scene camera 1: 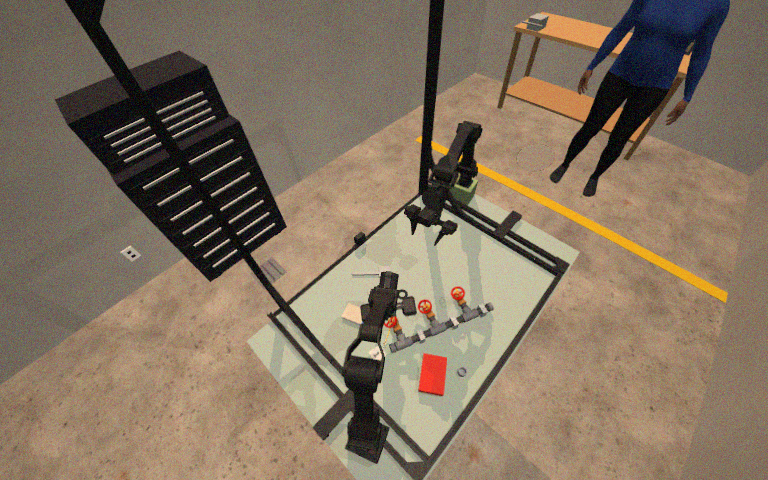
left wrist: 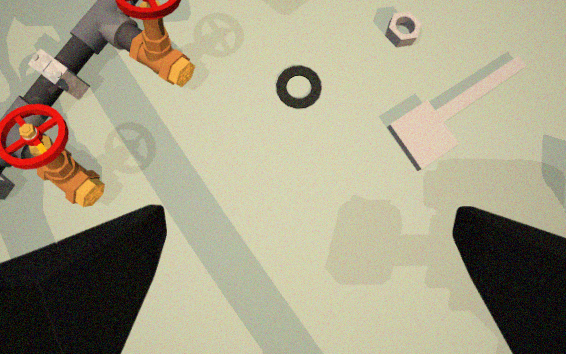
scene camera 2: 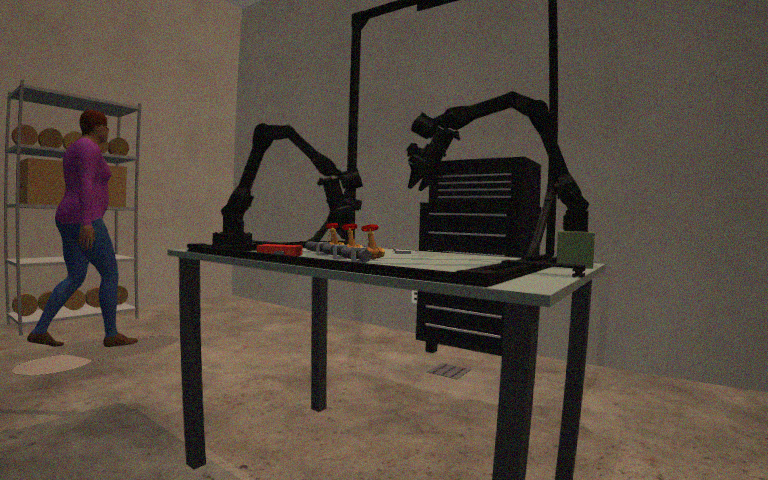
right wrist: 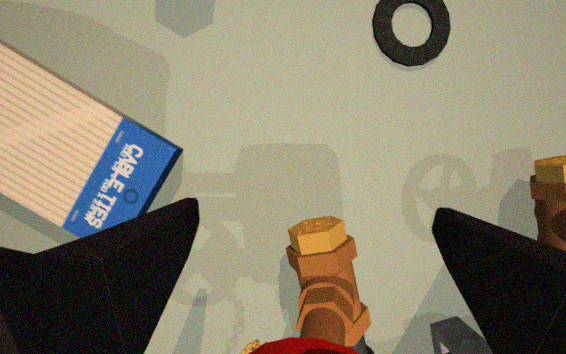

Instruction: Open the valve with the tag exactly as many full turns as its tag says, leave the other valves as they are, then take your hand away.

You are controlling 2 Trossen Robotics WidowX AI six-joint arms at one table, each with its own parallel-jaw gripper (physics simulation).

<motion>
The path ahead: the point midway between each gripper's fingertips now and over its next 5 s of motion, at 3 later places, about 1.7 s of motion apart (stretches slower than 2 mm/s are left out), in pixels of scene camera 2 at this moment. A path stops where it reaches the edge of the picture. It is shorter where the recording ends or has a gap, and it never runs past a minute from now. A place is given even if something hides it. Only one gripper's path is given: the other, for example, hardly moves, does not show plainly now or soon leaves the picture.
My right gripper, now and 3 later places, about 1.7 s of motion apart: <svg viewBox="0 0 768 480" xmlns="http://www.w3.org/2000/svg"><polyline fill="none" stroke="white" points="346,238 342,232 340,233 334,233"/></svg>
</motion>
